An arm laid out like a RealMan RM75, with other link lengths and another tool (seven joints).
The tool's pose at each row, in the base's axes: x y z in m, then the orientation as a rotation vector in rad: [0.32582, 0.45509, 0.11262, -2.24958, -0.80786, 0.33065]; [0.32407, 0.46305, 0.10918, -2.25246, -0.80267, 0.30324]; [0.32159, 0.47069, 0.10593, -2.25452, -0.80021, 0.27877]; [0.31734, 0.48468, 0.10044, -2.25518, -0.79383, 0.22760]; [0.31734, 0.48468, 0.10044, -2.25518, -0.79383, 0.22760]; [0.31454, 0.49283, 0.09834, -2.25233, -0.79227, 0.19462]
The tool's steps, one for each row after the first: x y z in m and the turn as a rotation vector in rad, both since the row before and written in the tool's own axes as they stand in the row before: [0.00371, -0.00276, 0.00754, -0.00514, 0.02086, -0.00363]; [0.00280, -0.00308, 0.00760, -0.00500, 0.01787, -0.00479]; [0.00515, -0.00587, 0.01352, -0.00732, 0.03820, -0.01033]; [0.00000, 0.00000, 0.00000, 0.00000, 0.00000, 0.00000]; [0.00255, -0.00436, 0.00729, -0.00288, 0.02414, -0.00931]
